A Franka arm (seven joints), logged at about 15 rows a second.
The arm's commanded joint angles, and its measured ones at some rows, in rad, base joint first. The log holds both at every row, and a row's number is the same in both.
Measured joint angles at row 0:
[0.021 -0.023 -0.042 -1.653 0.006 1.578 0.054]
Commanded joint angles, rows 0 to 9:
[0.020 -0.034 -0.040 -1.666 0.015 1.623 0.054]
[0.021 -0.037 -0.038 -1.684 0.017 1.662 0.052]
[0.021 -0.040 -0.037 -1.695 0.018 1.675 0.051]
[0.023 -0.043 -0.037 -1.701 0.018 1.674 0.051]
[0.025 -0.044 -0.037 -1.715 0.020 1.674 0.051]
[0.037 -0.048 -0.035 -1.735 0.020 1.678 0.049]
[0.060 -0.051 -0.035 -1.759 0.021 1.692 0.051]
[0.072 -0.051 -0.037 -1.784 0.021 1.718 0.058]
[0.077 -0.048 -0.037 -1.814 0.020 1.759 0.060]
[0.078 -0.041 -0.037 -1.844 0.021 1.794 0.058]
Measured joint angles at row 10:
[0.064 -0.023 -0.034 -1.755 0.009 1.710 0.055]
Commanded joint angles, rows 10 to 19:
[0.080 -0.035 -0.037 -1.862 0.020 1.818 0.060]
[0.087 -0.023 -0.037 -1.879 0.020 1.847 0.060]
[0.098 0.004 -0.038 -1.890 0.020 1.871 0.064]
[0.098 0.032 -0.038 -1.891 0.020 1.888 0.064]
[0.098 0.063 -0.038 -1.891 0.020 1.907 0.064]
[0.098 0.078 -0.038 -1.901 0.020 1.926 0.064]
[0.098 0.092 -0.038 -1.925 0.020 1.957 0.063]
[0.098 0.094 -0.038 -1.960 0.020 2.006 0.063]
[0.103 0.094 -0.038 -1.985 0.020 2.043 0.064]
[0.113 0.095 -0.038 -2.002 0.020 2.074 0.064]
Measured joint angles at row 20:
[0.090 0.114 -0.032 -1.941 0.009 2.001 0.055]
